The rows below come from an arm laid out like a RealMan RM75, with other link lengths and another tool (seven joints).
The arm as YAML. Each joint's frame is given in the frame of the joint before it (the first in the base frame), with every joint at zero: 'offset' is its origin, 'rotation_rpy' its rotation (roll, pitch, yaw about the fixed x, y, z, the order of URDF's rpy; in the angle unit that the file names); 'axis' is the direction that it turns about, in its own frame. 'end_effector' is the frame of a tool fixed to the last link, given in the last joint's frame.
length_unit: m
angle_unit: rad
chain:
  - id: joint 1
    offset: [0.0, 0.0, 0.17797]
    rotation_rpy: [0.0, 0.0, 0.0]
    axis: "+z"
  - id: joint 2
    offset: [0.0, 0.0, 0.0]
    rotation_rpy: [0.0, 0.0, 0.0]
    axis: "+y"
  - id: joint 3
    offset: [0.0, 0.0, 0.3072]
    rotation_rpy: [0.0, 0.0, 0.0]
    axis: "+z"
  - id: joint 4
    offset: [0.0, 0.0, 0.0]
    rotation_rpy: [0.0, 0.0, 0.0]
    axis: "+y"
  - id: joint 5
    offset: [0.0, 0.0, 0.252]
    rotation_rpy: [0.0, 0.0, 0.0]
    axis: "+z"
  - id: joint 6
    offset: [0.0, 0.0, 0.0]
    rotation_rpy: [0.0, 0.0, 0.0]
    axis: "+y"
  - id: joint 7
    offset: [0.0, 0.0, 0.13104]
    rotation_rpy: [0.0, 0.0, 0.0]
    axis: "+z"
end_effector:
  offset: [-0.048, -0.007, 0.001]
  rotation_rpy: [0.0, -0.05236, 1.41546]
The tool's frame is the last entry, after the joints.
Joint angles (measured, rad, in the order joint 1, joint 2, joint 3, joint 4, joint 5, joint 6, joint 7), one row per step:
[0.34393 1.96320 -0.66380 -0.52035 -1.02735 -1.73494 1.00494]
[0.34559 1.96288 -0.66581 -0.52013 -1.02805 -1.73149 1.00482]
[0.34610 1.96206 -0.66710 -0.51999 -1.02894 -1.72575 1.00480]
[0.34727 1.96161 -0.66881 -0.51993 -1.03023 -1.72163 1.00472]
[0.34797 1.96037 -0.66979 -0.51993 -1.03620 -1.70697 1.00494]
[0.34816 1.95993 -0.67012 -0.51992 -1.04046 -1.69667 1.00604]
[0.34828 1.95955 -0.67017 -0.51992 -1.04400 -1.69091 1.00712]
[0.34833 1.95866 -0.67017 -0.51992 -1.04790 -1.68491 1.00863]
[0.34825 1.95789 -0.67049 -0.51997 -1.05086 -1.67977 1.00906]
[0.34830 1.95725 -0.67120 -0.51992 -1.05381 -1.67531 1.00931]
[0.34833 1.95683 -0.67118 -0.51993 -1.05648 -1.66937 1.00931]
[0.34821 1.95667 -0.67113 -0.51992 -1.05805 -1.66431 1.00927]
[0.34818 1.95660 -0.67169 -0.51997 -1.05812 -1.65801 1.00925]
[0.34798 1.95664 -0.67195 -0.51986 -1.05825 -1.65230 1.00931]
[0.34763 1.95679 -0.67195 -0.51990 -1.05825 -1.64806 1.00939]
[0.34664 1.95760 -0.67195 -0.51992 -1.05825 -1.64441 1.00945]
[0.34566 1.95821 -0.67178 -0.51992 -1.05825 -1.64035 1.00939]
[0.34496 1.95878 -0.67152 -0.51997 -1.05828 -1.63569 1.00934]
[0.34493 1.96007 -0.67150 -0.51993 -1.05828 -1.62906 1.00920]
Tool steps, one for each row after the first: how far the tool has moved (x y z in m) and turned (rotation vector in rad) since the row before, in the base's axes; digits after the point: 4 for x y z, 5 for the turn. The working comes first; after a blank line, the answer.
Tool pose at each row, in the base's axes (x y z in m, rotation vector in rad; the steps are taken from these numbers as rounded here):
[0.3545 0.3262 0.1031 1.54307 -1.62047 -2.16856]
[0.3541 0.3273 0.1027 1.54388 -1.62383 -2.16624]
[0.3543 0.3283 0.1027 1.54372 -1.63082 -2.16643]
[0.3540 0.3293 0.1025 1.54462 -1.63573 -2.16442]
[0.3548 0.3314 0.1021 1.54433 -1.65641 -2.16381]
[0.3555 0.3328 0.1017 1.54221 -1.67166 -2.16341]
[0.3559 0.3336 0.1014 -1.54036 1.68026 2.16040]
[0.3565 0.3345 0.1013 -1.53589 1.68652 2.15298]
[0.3569 0.3351 0.1013 -1.53247 1.69076 2.14641]
[0.3572 0.3358 0.1010 -1.53022 1.69506 2.14006]
[0.3576 0.3365 0.1009 -1.52545 1.69861 2.13381]
[0.3581 0.3370 0.1007 -1.52061 1.70113 2.12939]
[0.3585 0.3377 0.1007 -1.51403 1.70318 2.12576]
[0.3591 0.3382 0.1006 -1.50741 1.70526 2.12261]
[0.3595 0.3386 0.1005 -1.50205 1.70661 2.12050]
[0.3601 0.3386 0.1002 -1.49617 1.70854 2.11893]
[0.3608 0.3386 0.0999 -1.48986 1.71014 2.11705]
[0.3614 0.3388 0.0997 -1.48322 1.71164 2.11497]
[0.3619 0.3394 0.0992 -1.47479 1.71408 2.11269]

[-0.0004 0.0011 -0.0004 -0.00200 -0.00140 -0.00115]
[0.0002 0.0010 0.0000 -0.00123 -0.00184 -0.00483]
[-0.0003 0.0010 -0.0002 -0.00205 -0.00191 -0.00236]
[0.0008 0.0021 -0.0004 -0.00429 -0.00557 -0.01374]
[0.0007 0.0014 -0.0004 -0.00352 -0.00281 -0.01017]
[0.0004 0.0008 -0.0003 -0.00302 -0.00206 -0.00581]
[0.0006 0.0009 -0.0001 -0.00335 -0.00246 -0.00619]
[0.0004 0.0006 0.0000 -0.00220 -0.00264 -0.00518]
[0.0003 0.0007 -0.0003 -0.00254 -0.00267 -0.00427]
[0.0004 0.0007 -0.0001 -0.00142 -0.00238 -0.00597]
[0.0005 0.0005 -0.0002 -0.00067 -0.00142 -0.00522]
[0.0004 0.0007 0.0000 0.00008 -0.00071 -0.00606]
[0.0006 0.0005 -0.0001 0.00007 -0.00035 -0.00586]
[0.0004 0.0004 -0.0001 0.00029 -0.00008 -0.00455]
[0.0006 0.0000 -0.0003 0.00002 0.00057 -0.00462]
[0.0007 0.0000 -0.0003 0.00034 0.00034 -0.00507]
[0.0006 0.0002 -0.0002 0.00047 0.00024 -0.00540]
[0.0005 0.0006 -0.0005 0.00023 0.00074 -0.00664]

